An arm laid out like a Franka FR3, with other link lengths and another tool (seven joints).
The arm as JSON. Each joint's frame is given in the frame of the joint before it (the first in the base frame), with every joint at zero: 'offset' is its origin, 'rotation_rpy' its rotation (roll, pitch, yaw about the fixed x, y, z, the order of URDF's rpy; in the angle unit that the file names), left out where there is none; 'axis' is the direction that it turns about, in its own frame. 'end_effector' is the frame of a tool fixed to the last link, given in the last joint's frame.
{
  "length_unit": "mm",
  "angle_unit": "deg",
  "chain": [
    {
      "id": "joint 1",
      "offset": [
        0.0,
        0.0,
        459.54
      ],
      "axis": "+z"
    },
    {
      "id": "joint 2",
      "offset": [
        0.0,
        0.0,
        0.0
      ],
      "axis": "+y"
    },
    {
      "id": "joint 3",
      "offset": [
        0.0,
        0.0,
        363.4
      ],
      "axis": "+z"
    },
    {
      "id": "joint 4",
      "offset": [
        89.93,
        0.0,
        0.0
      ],
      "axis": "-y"
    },
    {
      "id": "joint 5",
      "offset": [
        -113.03,
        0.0,
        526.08
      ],
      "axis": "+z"
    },
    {
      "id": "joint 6",
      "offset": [
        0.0,
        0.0,
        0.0
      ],
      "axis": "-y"
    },
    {
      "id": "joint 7",
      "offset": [
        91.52,
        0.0,
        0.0
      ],
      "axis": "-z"
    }
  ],
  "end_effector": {
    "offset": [
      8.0,
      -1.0,
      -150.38
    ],
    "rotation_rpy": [
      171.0,
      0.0,
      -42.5
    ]
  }
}
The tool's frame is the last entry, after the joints.
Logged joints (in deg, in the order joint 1, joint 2, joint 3, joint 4, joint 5, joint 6, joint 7), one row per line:
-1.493 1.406 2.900 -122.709 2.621 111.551 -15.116
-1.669 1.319 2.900 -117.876 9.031 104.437 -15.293
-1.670 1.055 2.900 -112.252 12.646 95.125 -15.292
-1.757 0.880 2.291 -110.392 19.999 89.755 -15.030
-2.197 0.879 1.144 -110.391 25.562 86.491 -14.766
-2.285 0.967 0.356 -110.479 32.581 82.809 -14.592
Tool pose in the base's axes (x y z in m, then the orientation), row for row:
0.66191 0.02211 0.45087 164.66 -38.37 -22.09
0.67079 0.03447 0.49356 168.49 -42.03 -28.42
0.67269 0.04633 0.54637 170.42 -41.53 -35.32
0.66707 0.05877 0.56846 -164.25 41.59 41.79
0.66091 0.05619 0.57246 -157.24 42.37 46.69
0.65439 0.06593 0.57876 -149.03 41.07 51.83
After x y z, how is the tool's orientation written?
As a rotation vector, in degrees.
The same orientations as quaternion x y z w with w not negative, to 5 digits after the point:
0.96239 -0.22426 -0.12911 0.08273
0.95693 -0.23871 -0.16141 0.03522
0.95241 -0.23209 -0.19739 0.00936
-0.94012 0.23805 0.23919 0.04788
-0.92420 0.24904 0.27443 0.09229
-0.90406 0.24914 0.31442 0.14744

